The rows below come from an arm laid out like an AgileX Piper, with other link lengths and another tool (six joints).
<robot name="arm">
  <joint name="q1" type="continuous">
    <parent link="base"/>
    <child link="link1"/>
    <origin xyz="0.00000 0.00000 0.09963" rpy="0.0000 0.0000 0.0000"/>
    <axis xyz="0 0 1"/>
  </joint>
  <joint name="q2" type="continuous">
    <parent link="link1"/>
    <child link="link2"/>
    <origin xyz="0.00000 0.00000 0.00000" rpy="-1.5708 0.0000 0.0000"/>
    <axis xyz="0 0 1"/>
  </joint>
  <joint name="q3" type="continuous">
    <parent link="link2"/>
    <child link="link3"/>
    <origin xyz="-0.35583 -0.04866 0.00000" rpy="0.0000 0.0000 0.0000"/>
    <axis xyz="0 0 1"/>
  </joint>
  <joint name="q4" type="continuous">
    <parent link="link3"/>
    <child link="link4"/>
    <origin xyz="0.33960 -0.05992 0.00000" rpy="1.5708 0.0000 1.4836"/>
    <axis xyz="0 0 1"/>
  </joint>
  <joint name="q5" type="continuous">
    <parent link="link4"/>
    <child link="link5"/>
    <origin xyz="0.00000 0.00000 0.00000" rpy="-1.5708 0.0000 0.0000"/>
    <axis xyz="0 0 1"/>
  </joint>
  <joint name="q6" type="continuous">
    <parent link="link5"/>
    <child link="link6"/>
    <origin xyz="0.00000 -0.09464 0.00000" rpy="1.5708 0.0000 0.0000"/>
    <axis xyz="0 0 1"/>
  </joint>
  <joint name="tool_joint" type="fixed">
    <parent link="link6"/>
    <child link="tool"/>
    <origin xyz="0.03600 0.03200 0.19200" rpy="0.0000 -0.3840 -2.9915"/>
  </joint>
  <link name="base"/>
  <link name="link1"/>
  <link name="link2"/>
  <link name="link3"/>
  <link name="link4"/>
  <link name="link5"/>
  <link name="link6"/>
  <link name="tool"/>
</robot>
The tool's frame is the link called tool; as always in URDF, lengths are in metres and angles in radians. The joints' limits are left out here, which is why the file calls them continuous.
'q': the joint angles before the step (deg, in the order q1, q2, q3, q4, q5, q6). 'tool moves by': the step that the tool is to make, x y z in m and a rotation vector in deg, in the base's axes. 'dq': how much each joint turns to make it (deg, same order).
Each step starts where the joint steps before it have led.
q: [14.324, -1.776, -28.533, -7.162, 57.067, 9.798]
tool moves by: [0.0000, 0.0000, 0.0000, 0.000, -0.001, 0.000]
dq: [0.000, -0.001, 0.001, 0.000, -0.001, 0.000]
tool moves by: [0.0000, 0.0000, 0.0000, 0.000, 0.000, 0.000]
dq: [0.000, 0.000, 0.000, 0.000, 0.000, 0.000]
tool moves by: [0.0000, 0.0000, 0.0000, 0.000, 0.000, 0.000]
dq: [0.000, 0.000, 0.000, 0.000, 0.000, 0.000]
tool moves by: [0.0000, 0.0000, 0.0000, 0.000, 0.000, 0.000]
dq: [0.000, 0.000, 0.000, 0.000, 0.000, 0.000]
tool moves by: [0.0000, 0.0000, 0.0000, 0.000, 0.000, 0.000]
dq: [0.000, 0.000, 0.000, 0.000, 0.000, 0.000]
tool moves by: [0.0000, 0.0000, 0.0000, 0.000, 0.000, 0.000]
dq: [0.000, 0.000, 0.000, 0.000, 0.000, 0.000]
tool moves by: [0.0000, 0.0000, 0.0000, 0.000, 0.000, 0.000]
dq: [0.000, 0.000, 0.000, 0.000, 0.000, 0.000]
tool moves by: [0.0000, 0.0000, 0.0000, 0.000, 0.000, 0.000]
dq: [0.000, 0.000, 0.000, 0.000, 0.000, 0.000]
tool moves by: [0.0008, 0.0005, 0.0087, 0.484, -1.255, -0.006]
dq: [0.033, 0.012, -0.579, -0.038, -0.748, 0.262]
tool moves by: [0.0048, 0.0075, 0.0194, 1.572, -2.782, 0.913]
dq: [-0.055, 0.729, -0.855, 1.210, -2.973, 0.059]
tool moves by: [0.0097, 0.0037, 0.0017, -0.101, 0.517, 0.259]
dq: [0.049, 2.464, -0.050, 0.113, -1.894, 0.052]
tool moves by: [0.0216, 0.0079, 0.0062, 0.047, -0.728, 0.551]
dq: [-0.017, 4.130, 0.503, 0.192, -5.379, -0.018]
